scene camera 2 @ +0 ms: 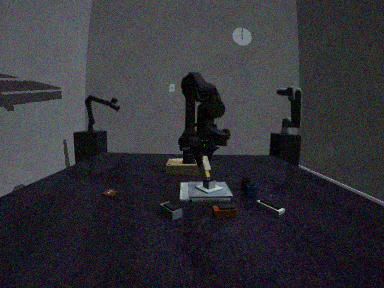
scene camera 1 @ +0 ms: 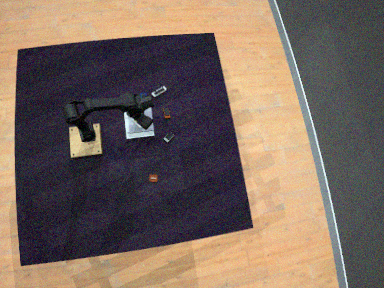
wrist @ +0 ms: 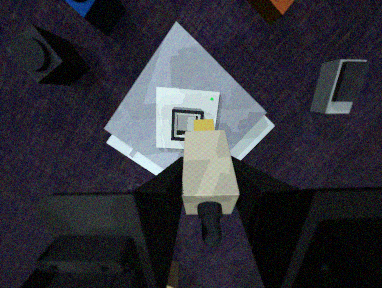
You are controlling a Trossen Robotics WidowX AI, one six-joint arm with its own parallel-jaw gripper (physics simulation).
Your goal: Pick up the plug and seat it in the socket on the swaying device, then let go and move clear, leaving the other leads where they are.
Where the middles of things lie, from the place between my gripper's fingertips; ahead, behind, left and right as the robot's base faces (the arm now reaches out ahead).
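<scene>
The black lead point(wrist: 49, 59) is 70 mm below my hand, 30 mm behind it and 170 mm to the left of it. Counted from my hand too, the socket device point(scene camera 2: 208, 189) is 10 mm ahead, 20 mm to the left and 60 mm below, whereas the plug point(wrist: 209, 187) is 10 mm above my hand.
</scene>
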